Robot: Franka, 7 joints.
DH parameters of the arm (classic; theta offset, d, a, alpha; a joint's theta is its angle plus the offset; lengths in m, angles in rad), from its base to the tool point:
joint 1: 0 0.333 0 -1.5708
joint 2: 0 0 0 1.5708
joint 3: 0 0.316 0.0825 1.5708
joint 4: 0 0 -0.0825 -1.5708
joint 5: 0 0.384 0 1.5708
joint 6: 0 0 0.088 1.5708
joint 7: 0 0.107 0 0
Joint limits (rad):
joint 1: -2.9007..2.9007
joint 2: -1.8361..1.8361
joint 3: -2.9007..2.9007
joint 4: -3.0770..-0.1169
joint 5: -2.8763..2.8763
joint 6: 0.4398..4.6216
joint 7: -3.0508..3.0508
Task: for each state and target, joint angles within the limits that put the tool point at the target. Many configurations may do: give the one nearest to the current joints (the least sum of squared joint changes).
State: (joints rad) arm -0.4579 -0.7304 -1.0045 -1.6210 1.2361 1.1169 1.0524
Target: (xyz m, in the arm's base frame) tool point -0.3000 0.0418 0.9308
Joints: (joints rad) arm -0.7879 -1.1326 -0.6806 -1.3029 1.3435 1.0122 1.0524
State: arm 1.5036 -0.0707 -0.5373 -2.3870 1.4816 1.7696 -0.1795
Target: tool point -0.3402 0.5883 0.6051
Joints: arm 2.0529 0.2727 -0.0715 -1.4901 1.6579 1.9209 -0.1795
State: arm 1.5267 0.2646 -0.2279 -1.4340 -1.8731 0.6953 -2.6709
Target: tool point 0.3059 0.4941 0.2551
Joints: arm 1.3981 0.7936 -0.1800 -1.8188 -1.7530 0.7658 -2.6709
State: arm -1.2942 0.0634 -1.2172 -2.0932 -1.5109 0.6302 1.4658
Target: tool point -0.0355 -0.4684 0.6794
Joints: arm -0.7112 0.0789 -0.6915 -1.7003 -1.6753 0.5752 1.4658
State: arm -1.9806 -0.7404 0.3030 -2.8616 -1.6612 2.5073 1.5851
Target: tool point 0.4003 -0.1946 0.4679
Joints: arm -1.4802 -0.7115 0.9048 -2.4898 -1.6347 2.6659 1.5851
